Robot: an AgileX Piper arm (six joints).
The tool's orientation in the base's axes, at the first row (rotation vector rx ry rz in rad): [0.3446 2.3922 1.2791]
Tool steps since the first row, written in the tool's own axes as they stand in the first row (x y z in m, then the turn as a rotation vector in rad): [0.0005 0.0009 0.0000 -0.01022 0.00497 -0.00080]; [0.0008 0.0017 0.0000 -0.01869 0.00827 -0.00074]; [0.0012 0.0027 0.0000 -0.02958 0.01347 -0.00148]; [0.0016 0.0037 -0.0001 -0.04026 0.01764 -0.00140]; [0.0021 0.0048 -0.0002 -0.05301 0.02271 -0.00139]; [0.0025 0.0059 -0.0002 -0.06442 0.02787 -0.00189]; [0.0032 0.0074 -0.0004 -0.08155 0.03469 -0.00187]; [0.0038 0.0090 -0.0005 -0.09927 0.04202 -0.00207]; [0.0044 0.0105 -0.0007 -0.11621 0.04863 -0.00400]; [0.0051 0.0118 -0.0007 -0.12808 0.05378 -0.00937]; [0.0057 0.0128 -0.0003 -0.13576 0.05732 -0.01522]
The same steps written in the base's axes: [-0.0004 0.0007 0.0006 0.00884 -0.00191 0.00693]; [-0.0007 0.0013 0.0012 0.01647 -0.00341 0.01163]; [-0.0010 0.0020 0.0020 0.02594 -0.00542 0.01888]; [-0.0014 0.0026 0.0028 0.03556 -0.00730 0.02482]; [-0.0018 0.0033 0.0036 0.04702 -0.00956 0.03202]; [-0.0022 0.0041 0.0044 0.05706 -0.01162 0.03924]; [-0.0028 0.0050 0.0056 0.07245 -0.01465 0.04892]; [-0.0034 0.0061 0.0069 0.08829 -0.01780 0.05927]; [-0.0040 0.0070 0.0081 0.10261 -0.02230 0.06971]; [-0.0045 0.0080 0.0090 0.11082 -0.02813 0.07945]; [-0.0049 0.0091 0.0095 0.11504 -0.03353 0.08712]
